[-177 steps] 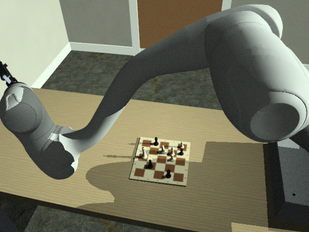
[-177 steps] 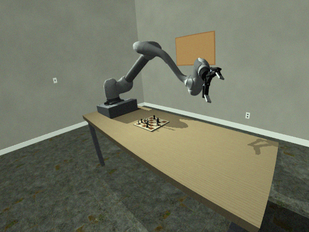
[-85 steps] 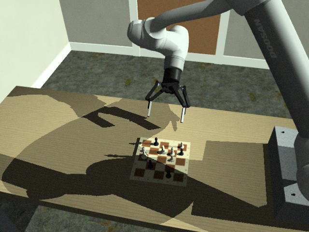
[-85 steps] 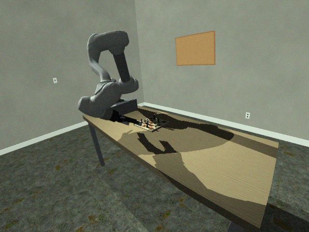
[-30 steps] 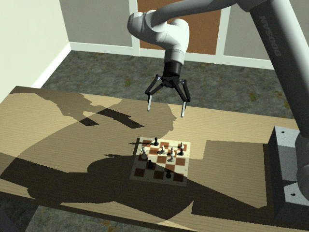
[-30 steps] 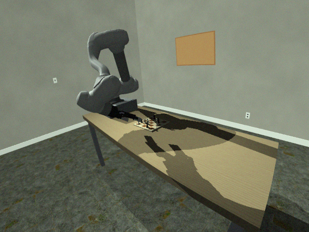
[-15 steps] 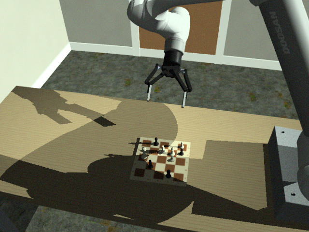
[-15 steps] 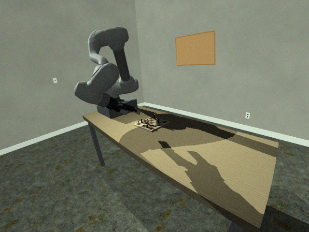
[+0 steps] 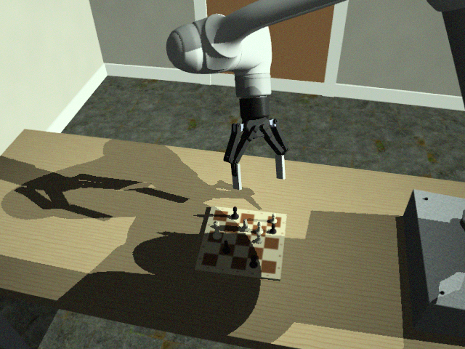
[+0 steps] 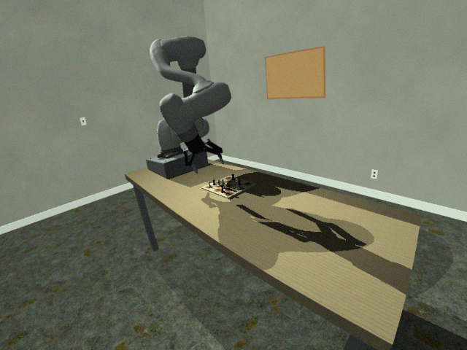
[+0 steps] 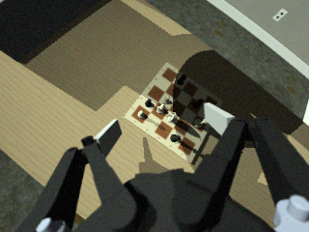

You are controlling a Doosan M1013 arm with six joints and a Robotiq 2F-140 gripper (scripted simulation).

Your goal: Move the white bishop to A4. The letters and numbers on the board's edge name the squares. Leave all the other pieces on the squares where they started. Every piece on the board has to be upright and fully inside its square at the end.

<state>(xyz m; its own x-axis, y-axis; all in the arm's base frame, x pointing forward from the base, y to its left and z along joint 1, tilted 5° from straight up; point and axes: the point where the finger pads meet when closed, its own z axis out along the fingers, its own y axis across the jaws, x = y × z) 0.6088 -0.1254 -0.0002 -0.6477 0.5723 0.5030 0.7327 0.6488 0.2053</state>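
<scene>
My hand is 120 mm above the white bishop, 60 mm to the right of it and 10 mm past it. Round my hand: chessboard (140 mm below, 100 mm to the left, 30 mm ahead); then black pawn (120 mm below, 60 mm to the left, 50 mm behind).
</scene>
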